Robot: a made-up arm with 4 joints.
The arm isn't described. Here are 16 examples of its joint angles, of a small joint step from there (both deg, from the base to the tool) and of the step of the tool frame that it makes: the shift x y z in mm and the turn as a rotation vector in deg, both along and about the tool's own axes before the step.
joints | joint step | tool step
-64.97 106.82 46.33 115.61 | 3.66 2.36 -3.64 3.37 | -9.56 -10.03 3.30 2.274 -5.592 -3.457
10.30 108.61 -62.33 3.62 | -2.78 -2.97 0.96 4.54 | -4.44 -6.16 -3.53 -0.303 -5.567 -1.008
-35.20 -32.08 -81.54 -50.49 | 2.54 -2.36 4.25 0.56 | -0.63 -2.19 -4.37 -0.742 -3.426 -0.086
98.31 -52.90 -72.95 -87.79 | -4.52 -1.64 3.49 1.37 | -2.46 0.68 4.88 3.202 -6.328 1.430
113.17 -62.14 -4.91 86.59 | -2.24 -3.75 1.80 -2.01 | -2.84 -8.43 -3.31 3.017 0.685 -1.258
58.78 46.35 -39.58 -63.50 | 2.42 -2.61 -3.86 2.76 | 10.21 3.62 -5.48 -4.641 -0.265 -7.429
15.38 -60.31 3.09 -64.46 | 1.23 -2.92 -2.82 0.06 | 1.61 -1.09 -4.18 -4.504 2.872 -0.859
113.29 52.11 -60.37 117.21 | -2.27 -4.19 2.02 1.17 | -2.55 -9.59 -3.87 1.427 -0.255 -5.089
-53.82 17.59 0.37 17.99 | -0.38 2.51 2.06 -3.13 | 3.92 -0.20 2.93 2.648 4.352 -0.415
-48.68 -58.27 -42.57 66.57 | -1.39 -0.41 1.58 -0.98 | 0.49 -0.32 -0.15 0.230 1.533 -1.658
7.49 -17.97 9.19 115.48 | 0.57 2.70 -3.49 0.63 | -4.89 5.38 5.91 -0.881 -3.215 2.369
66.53 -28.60 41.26 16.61 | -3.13 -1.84 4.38 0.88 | -0.86 -13.47 -0.87 6.703 -1.163 -0.990
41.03 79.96 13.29 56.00 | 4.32 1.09 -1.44 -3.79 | -12.31 2.62 -3.28 -0.567 -1.743 1.902
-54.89 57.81 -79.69 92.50 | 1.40 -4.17 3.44 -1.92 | -8.08 -0.37 -0.05 -0.339 -0.935 -2.359
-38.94 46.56 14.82 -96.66 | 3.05 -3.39 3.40 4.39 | -0.42 -3.21 -6.33 -4.270 -3.288 -3.510
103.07 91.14 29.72 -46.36 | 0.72 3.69 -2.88 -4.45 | 6.84 6.61 -1.26 0.847 3.634 -0.664
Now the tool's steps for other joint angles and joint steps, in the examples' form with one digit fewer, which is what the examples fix.
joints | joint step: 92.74 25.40 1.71 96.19 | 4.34 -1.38 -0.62 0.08
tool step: -8.9 -1.9 2.8 2.03 -4.57 2.48
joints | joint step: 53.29 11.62 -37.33 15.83 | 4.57 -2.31 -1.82 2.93
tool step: -5.8 8.2 -5.4 -6.67 -5.52 -0.09
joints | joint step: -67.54 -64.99 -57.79 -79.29 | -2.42 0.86 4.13 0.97
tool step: -5.9 0.0 4.3 3.52 -4.32 2.56
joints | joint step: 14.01 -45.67 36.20 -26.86 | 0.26 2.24 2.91 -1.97
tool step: 0.2 -0.4 1.8 3.95 0.36 0.32
